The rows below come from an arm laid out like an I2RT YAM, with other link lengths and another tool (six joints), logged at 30 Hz.
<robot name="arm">
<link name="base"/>
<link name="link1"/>
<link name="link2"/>
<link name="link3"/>
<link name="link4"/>
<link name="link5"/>
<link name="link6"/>
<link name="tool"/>
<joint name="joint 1" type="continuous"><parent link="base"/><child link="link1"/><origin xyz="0.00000 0.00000 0.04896"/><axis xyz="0 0 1"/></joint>
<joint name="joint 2" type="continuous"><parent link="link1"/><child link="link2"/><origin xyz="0.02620 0.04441 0.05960"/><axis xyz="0 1 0"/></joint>
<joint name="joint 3" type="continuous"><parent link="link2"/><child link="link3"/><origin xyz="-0.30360 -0.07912 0.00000"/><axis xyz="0 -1 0"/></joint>
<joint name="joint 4" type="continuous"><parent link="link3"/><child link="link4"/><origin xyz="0.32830 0.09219 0.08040"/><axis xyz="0 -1 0"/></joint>
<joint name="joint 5" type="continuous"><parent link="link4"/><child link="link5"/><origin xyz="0.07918 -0.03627 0.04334"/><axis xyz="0 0 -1"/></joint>
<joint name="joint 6" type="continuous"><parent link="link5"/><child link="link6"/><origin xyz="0.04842 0.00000 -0.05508"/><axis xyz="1 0 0"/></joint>
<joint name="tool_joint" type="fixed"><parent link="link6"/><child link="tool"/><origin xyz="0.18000 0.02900 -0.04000" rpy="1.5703 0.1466 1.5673"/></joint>
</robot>
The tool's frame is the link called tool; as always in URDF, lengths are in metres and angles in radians. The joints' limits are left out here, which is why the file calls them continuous.
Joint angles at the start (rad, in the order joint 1, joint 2, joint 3, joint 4, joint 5, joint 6):
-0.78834 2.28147 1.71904 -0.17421 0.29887 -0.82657
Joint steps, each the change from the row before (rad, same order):
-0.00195 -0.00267 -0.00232 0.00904 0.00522 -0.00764
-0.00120 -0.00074 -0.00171 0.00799 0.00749 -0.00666
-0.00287 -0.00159 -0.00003 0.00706 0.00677 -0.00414
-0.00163 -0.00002 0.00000 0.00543 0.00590 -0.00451
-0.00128 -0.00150 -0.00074 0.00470 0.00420 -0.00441
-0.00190 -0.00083 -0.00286 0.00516 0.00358 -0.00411
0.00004 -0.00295 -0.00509 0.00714 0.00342 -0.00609
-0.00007 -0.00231 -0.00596 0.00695 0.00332 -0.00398
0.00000 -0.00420 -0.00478 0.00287 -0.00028 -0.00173
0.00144 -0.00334 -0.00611 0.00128 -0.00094 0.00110
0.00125 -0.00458 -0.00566 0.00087 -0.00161 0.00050
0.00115 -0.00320 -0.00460 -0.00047 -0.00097 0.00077
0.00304 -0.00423 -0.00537 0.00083 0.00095 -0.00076
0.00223 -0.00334 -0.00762 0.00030 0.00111 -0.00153
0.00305 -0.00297 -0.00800 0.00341 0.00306 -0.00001
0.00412 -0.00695 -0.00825 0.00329 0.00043 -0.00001
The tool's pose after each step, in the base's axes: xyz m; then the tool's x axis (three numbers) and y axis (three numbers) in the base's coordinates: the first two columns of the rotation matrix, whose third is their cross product. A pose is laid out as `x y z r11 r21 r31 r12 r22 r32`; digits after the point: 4 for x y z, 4 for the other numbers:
0.4690 -0.5545 -0.0081 0.0770 0.6751 -0.7337 0.9544 0.1630 0.2502
0.4677 -0.5570 -0.0065 0.0763 0.6673 -0.7409 0.9557 0.1631 0.2452
0.4659 -0.5605 -0.0037 0.0798 0.6591 -0.7478 0.9566 0.1604 0.2434
0.4645 -0.5630 -0.0023 0.0803 0.6529 -0.7531 0.9576 0.1592 0.2400
0.4636 -0.5648 -0.0005 0.0804 0.6475 -0.7578 0.9582 0.1591 0.2376
0.4618 -0.5664 -0.0001 0.0798 0.6435 -0.7612 0.9592 0.1583 0.2344
0.4611 -0.5671 0.0010 0.0771 0.6385 -0.7658 0.9596 0.1609 0.2308
0.4602 -0.5675 0.0012 0.0756 0.6347 -0.7691 0.9602 0.1618 0.2278
0.4598 -0.5671 0.0023 0.0751 0.6332 -0.7703 0.9599 0.1634 0.2279
0.4599 -0.5653 0.0017 0.0743 0.6347 -0.7692 0.9596 0.1645 0.2284
0.4600 -0.5637 0.0021 0.0736 0.6357 -0.7684 0.9590 0.1664 0.2295
0.4600 -0.5621 0.0018 0.0725 0.6373 -0.7672 0.9588 0.1673 0.2296
0.4606 -0.5599 0.0023 0.0698 0.6372 -0.7676 0.9586 0.1700 0.2283
0.4601 -0.5575 0.0009 0.0649 0.6388 -0.7666 0.9592 0.1718 0.2244
0.4600 -0.5552 -0.0003 0.0625 0.6387 -0.7669 0.9597 0.1725 0.2219
0.4612 -0.5524 0.0010 0.0610 0.6377 -0.7679 0.9588 0.1765 0.2228

